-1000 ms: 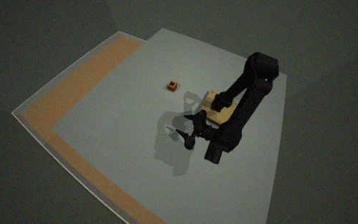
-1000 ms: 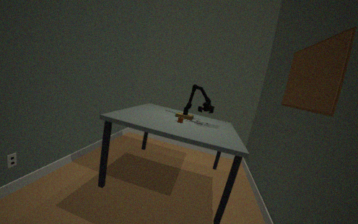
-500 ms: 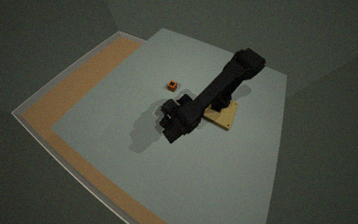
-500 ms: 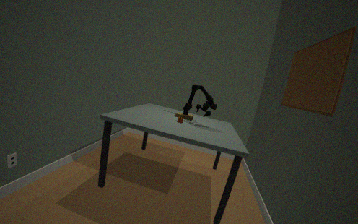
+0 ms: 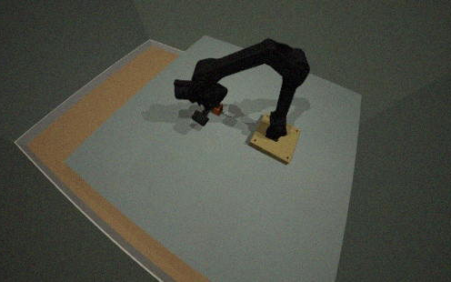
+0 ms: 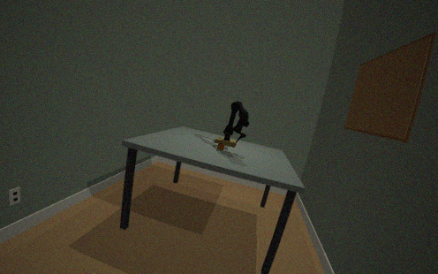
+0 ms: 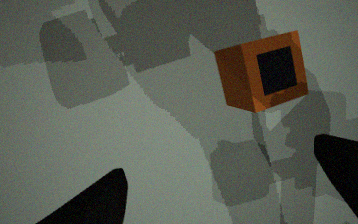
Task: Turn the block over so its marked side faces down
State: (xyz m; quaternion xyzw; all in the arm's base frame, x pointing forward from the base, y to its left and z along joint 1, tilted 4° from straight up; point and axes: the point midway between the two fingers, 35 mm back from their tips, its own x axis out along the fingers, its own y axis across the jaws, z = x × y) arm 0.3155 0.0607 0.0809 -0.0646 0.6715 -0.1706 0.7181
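Right now the block is 80 mm to the right of my gripper tip, 70 mm below it and 20 mm ahead of it.
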